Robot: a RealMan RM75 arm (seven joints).
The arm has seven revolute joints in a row. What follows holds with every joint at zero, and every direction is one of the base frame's. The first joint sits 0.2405 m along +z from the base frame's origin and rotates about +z. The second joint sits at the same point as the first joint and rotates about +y. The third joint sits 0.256 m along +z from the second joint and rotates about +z. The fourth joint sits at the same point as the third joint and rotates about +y. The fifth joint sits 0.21 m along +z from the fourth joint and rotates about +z. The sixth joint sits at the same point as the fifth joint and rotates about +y. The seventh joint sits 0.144 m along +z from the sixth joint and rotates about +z. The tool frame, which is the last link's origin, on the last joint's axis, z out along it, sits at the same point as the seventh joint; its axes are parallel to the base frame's.
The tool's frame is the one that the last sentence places.
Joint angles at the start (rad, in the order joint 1, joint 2, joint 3, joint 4, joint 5, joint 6, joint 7):
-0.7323, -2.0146, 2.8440, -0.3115, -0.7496, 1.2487, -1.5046
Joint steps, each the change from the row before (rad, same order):
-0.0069, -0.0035, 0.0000, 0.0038, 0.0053, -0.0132, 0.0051
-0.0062, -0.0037, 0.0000, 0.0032, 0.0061, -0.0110, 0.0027
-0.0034, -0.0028, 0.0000, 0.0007, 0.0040, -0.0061, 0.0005
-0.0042, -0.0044, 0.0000, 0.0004, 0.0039, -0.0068, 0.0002
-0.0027, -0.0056, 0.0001, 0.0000, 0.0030, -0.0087, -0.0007
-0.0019, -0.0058, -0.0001, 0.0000, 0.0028, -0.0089, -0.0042
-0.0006, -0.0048, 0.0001, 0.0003, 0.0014, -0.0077, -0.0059
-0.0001, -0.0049, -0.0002, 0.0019, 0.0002, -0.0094, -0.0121
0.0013, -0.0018, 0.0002, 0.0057, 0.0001, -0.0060, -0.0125
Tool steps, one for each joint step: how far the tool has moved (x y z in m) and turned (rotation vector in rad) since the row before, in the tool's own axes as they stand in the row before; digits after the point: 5 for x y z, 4 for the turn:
-0.00127, 0.00134, 0.00362, 0.0023, -0.0071, 0.0054
-0.00150, 0.00148, 0.00331, 0.0010, -0.0077, 0.0032
-0.00105, 0.00084, 0.00180, 0.0009, -0.0049, 0.0011
-0.00147, 0.00131, 0.00233, 0.0003, -0.0053, 0.0003
-0.00220, 0.00092, 0.00199, 0.0031, -0.0052, -0.0023
-0.00245, 0.00075, 0.00175, 0.0039, -0.0050, -0.0065
-0.00222, 0.00038, 0.00117, 0.0042, -0.0036, -0.0088
-0.00249, 0.00029, 0.00124, 0.0052, -0.0028, -0.0169
-0.00213, 0.00029, 0.00075, 0.0017, -0.0026, -0.0179

